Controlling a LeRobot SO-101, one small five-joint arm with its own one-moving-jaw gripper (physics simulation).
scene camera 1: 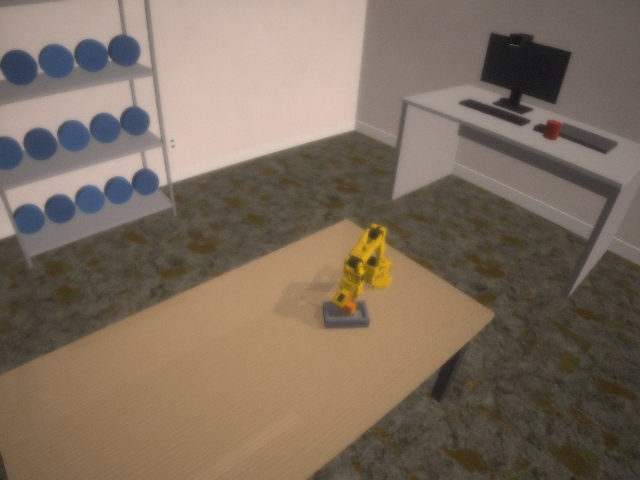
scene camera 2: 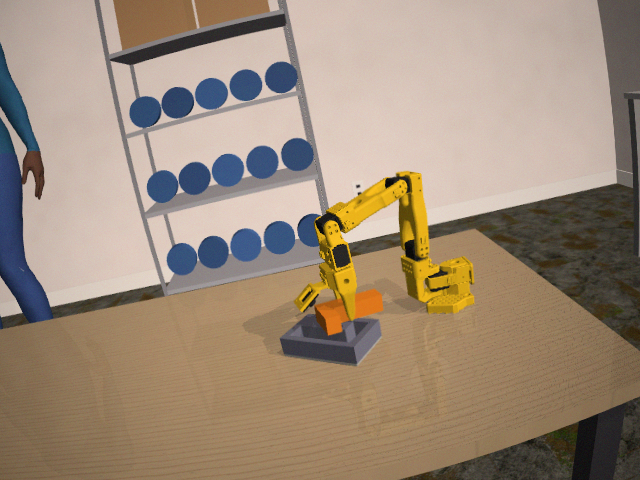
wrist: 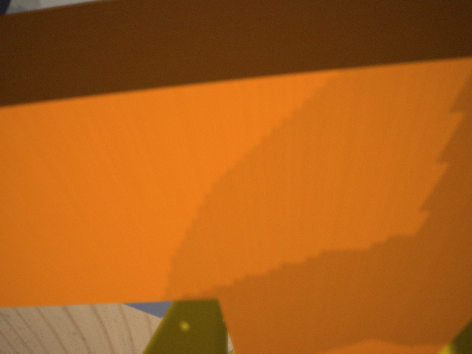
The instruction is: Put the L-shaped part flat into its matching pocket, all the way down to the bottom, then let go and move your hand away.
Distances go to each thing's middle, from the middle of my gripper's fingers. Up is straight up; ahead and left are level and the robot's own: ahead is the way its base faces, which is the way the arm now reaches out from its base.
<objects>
I see the orange L-shaped part (scene camera 2: 329, 315) 40 mm below my hand, 30 mm to the left of it and 10 mm behind it. The rest, counted from my hand: grey pocket block (scene camera 2: 307, 340): 70 mm below, 50 mm to the left, 30 mm ahead.
</objects>
